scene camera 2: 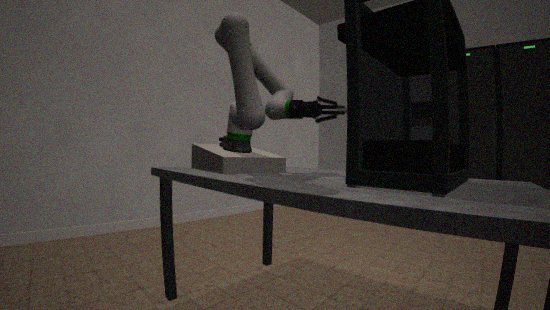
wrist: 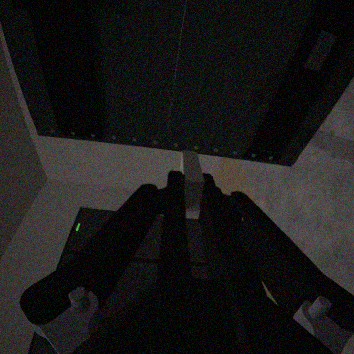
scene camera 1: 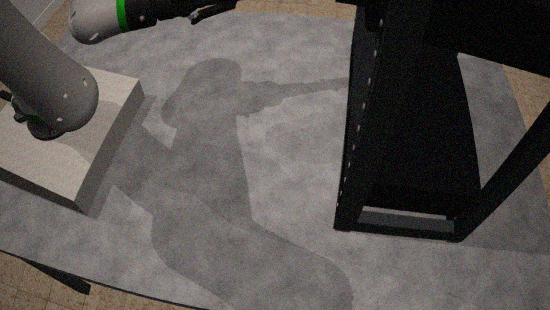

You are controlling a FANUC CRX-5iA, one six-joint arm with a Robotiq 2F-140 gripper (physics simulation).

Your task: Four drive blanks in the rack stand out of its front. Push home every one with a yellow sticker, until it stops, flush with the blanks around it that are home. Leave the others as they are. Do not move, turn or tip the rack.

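Observation:
The black rack [scene camera 1: 361, 125] [scene camera 2: 353, 150] stands upright on the table. In the wrist view its dark face [wrist: 135, 75] fills the top, with a row of small holes along its lower edge and a faint line across it. A dark block [scene camera 2: 341, 33] juts from its front, high up. Blanks cannot be told apart in the dark, and no yellow sticker can be made out. My gripper [scene camera 2: 344, 109] [wrist: 187, 163] is shut and empty, pointing level at the rack's front. Its tips appear beside the front edge; contact cannot be told.
The arm's pale base block [scene camera 1: 110, 115] [scene camera 2: 255, 164] stands on the grey table [scene camera 1: 300, 265] [scene camera 2: 310, 199], left of the rack. Dark cabinets [scene camera 2: 505, 110] [wrist: 90, 220] with green lights stand behind, near the wall [scene camera 2: 100, 100]. The arm's forearm reaches above the table toward the rack.

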